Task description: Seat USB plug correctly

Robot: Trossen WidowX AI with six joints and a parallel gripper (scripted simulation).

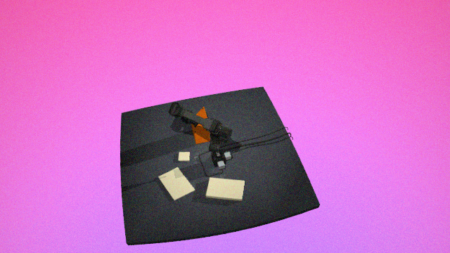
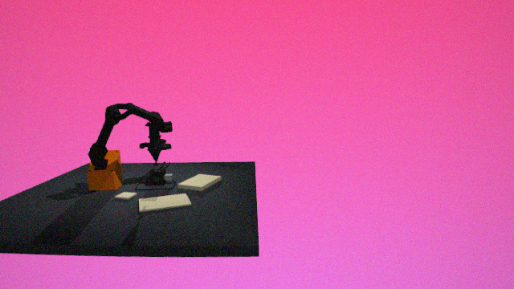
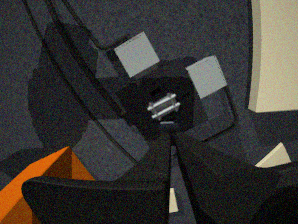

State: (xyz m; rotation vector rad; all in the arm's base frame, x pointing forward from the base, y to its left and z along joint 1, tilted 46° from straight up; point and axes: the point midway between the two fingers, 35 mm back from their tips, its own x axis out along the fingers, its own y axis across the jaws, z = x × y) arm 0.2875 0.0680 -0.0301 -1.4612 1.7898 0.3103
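My gripper tip is 70 mm above the pale-rimmed socket and 10 mm to the right of it. The rest, counted from my gripper tip: cream tile (220 mm to the right, 130 mm below, 110 mm behind).
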